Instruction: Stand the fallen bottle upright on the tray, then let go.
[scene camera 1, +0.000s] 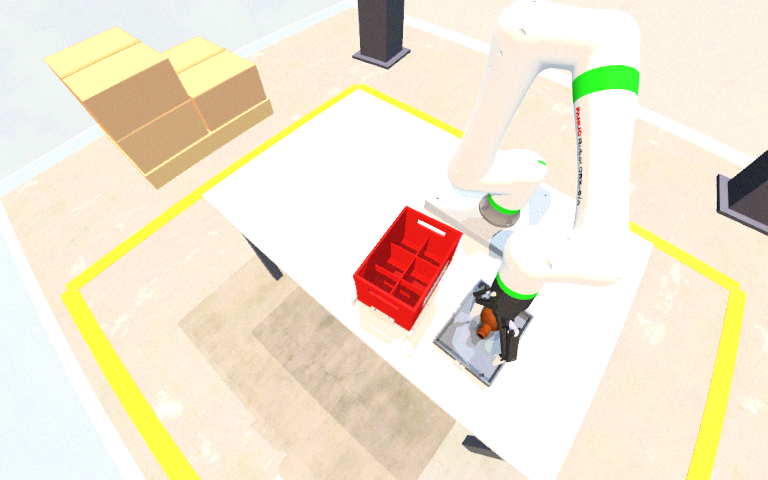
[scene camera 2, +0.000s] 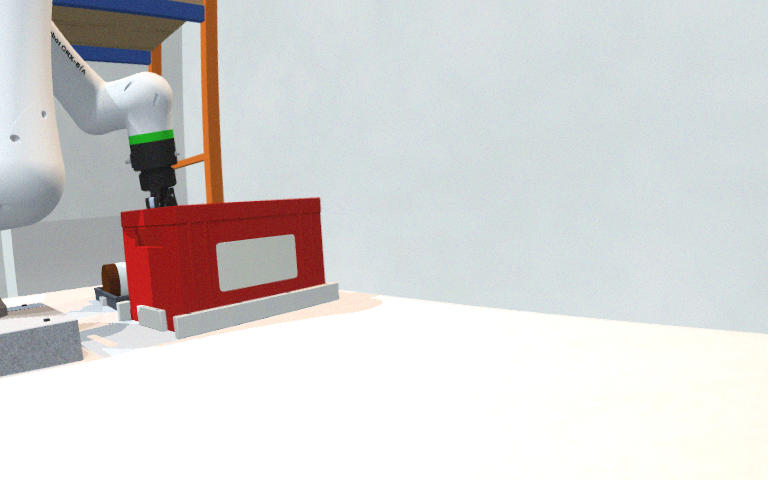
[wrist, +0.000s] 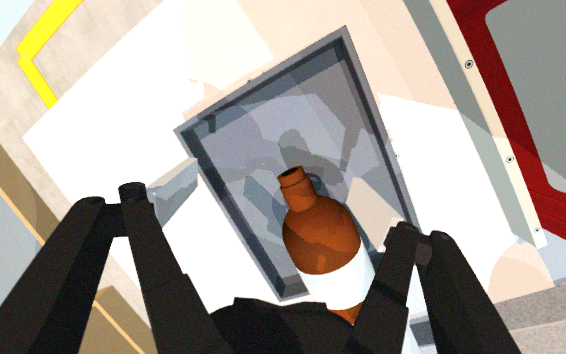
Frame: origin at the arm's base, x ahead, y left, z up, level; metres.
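Where they show: gripper, fingertip midpoint: (scene camera 1: 485, 337) (wrist: 276, 181); arm's base, link origin: (scene camera 1: 499, 210).
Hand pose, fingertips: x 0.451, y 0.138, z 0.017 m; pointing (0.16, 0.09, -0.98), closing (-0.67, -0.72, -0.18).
Observation:
Things, the pixels of their top centre, and the offset from my fingertips.
- brown bottle, top centre: (wrist: 323, 263) (scene camera 2: 140, 260) (scene camera 1: 499, 311) dx -0.077, dy -0.001, dz +0.027 m
- tray, top centre: (wrist: 305, 197) (scene camera 2: 162, 283) (scene camera 1: 485, 328) dx -0.036, dy -0.008, dz -0.026 m
- red crate, top centre: (scene camera 2: 220, 204) (scene camera 1: 410, 253) dx -0.052, dy -0.283, dz +0.123 m
The brown bottle (scene camera 1: 488, 321) (scene camera 2: 110, 279) (wrist: 322, 235) with a white label lies on its side in the tray (scene camera 1: 461, 362) (scene camera 2: 113, 298) (wrist: 260, 79), a grey shallow one with a raised rim. In the wrist view its neck points toward the middle of the tray, and its base is hidden behind the gripper. In scene camera 2 the base end stands above the tray rim; the neck is hidden by the crate. My gripper (scene camera 1: 490, 327) (wrist: 276, 181) is wide open over the tray, one finger on each side of the bottle, holding nothing. In scene camera 2 its fingertips are hidden behind the crate.
A red crate (scene camera 1: 376, 297) (scene camera 2: 192, 266) (wrist: 502, 100) with compartments stands beside the tray, edged by light strips (scene camera 2: 257, 311). The arm's base stands behind them. Cardboard boxes (scene camera 1: 147, 118) are beyond the table. An orange-posted shelf rack (scene camera 2: 211, 113) stands in the background.

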